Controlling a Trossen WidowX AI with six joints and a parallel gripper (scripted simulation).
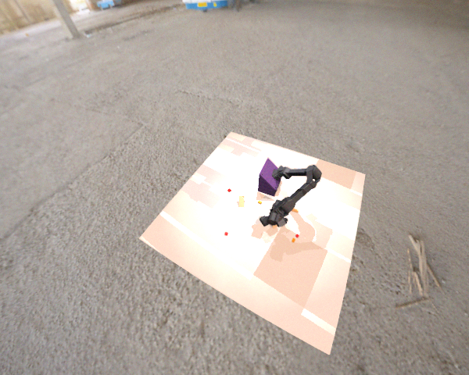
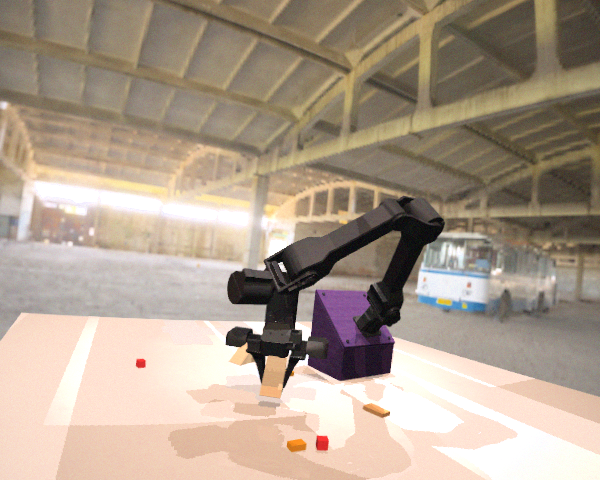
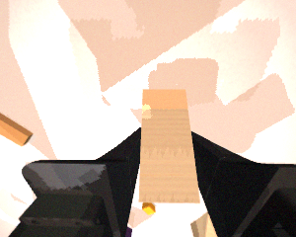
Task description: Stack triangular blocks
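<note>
The tan triangular block lies 1 cm above my gripper tip.
</note>
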